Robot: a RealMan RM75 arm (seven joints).
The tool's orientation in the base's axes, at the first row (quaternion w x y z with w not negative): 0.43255, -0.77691, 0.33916, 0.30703
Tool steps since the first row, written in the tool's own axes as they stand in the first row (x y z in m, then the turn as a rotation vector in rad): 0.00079, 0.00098, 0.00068, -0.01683, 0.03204, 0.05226; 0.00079, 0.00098, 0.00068, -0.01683, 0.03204, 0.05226; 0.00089, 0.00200, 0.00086, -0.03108, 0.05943, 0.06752; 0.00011, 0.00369, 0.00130, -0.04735, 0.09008, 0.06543; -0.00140, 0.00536, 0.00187, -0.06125, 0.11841, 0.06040
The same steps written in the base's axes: -0.00044, 0.00000, -0.00136, -0.04478, 0.03773, -0.02475; -0.00044, 0.00000, -0.00136, -0.04478, 0.03773, -0.02475; -0.00123, -0.00027, -0.00199, -0.07758, 0.04405, -0.03314; -0.00310, -0.00034, -0.00236, -0.11095, 0.03433, -0.03391; -0.00541, -0.00011, -0.00223, -0.14056, 0.02233, -0.03414
